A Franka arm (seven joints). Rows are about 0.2 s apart.
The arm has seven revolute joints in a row. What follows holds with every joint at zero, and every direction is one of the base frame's. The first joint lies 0.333 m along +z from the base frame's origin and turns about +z. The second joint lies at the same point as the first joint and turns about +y. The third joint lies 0.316 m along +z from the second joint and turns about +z. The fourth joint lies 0.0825 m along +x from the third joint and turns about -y. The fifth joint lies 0.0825 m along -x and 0.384 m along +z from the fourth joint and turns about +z. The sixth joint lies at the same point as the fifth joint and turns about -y. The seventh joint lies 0.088 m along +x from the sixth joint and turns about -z. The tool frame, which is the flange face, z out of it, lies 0.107 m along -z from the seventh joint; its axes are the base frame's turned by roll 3.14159, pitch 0 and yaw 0 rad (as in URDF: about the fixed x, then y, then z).
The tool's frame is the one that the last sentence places.
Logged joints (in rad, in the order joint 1, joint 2, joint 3, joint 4, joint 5, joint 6, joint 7), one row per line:
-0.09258 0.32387 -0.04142 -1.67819 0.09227 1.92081 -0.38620
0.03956 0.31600 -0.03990 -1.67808 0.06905 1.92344 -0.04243
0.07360 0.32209 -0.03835 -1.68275 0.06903 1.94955 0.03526
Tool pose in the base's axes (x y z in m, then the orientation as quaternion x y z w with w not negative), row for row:
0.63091 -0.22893 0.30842 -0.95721 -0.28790 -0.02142 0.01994
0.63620 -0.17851 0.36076 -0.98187 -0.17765 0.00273 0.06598
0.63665 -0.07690 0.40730 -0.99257 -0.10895 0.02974 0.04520
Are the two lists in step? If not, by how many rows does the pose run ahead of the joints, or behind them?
The pose runs 2 rows behind the joints: the pose in row i belongs to the joints in row i - 2.
